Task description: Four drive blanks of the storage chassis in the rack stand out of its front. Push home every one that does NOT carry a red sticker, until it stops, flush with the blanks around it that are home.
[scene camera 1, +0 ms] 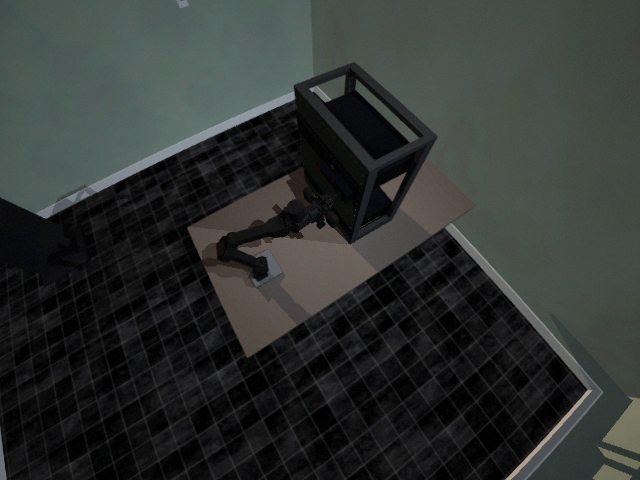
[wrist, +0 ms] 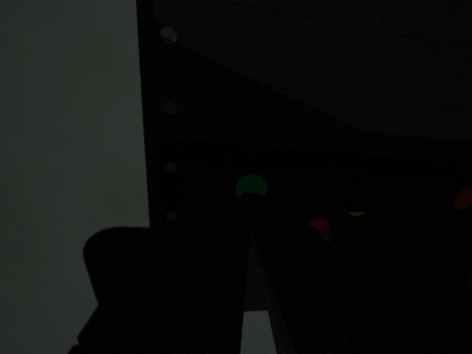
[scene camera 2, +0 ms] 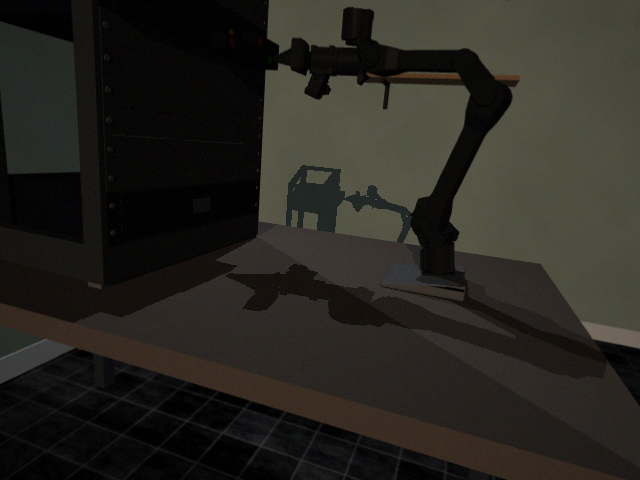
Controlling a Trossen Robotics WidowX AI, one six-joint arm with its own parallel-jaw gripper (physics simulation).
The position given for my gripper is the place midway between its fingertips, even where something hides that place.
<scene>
I see my gripper [scene camera 2: 273,59] and a rack [scene camera 2: 138,203].
The rack shows as well in scene camera 1 [scene camera 1: 348,148] and in the wrist view [wrist: 348,122]. My gripper shows as well in scene camera 1 [scene camera 1: 337,195] and in the wrist view [wrist: 249,200].
</scene>
